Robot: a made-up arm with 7 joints.
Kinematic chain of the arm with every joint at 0, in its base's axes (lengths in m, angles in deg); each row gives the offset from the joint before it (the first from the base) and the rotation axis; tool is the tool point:
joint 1: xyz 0 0 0.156 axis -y
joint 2: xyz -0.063 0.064 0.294 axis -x
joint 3: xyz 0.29 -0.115 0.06 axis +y
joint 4: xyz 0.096 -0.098 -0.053 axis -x
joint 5: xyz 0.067 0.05 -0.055 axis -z
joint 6: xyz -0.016 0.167 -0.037 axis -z
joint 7: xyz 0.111 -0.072 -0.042 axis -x
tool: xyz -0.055 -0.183 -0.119
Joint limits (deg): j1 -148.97..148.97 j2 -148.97..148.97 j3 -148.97..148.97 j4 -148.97..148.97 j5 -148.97..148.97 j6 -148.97..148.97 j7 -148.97..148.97
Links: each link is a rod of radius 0.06 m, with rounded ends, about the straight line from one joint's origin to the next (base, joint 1, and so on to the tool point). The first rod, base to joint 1, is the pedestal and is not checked.
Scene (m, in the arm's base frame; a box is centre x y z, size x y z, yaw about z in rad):
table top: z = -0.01
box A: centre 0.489 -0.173 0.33 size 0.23 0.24 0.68 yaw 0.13
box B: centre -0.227 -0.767 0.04 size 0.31 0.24 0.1 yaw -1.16
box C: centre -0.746 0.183 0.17 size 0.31 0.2 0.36 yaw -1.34
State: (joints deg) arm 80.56 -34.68 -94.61 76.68 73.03 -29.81 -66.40
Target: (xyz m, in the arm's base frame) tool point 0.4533 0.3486 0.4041
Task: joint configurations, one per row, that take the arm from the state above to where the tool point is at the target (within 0.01 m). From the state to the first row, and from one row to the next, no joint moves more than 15 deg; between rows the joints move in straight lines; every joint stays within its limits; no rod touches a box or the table.
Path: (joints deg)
1: 82.43 -45.43 -85.53 63.61 73.80 -29.67 -69.02
2: 84.30 -56.19 -76.44 50.54 74.56 -29.54 -71.63
3: 86.17 -66.94 -67.36 37.47 75.33 -29.40 -74.25
4: 88.04 -77.69 -58.27 24.40 76.10 -29.26 -76.87
5: 84.46 -90.11 -57.10 23.63 78.56 -35.17 -72.70
6: 80.88 -102.53 -55.92 22.86 81.02 -41.09 -68.54
7: 77.29 -114.94 -54.75 22.09 83.47 -47.00 -64.38
8: 73.71 -127.36 -53.57 21.33 85.93 -52.92 -60.21
9: 70.12 -139.77 -52.40 20.56 88.39 -58.83 -56.05
10: 67.69 -141.12 -57.53 35.32 85.10 -49.91 -55.90
11: 65.25 -142.48 -62.66 50.08 81.81 -40.99 -55.76
12: 62.82 -143.83 -67.80 64.85 78.53 -32.07 -55.62
13: 60.39 -145.18 -72.93 79.61 75.24 -23.15 -55.47

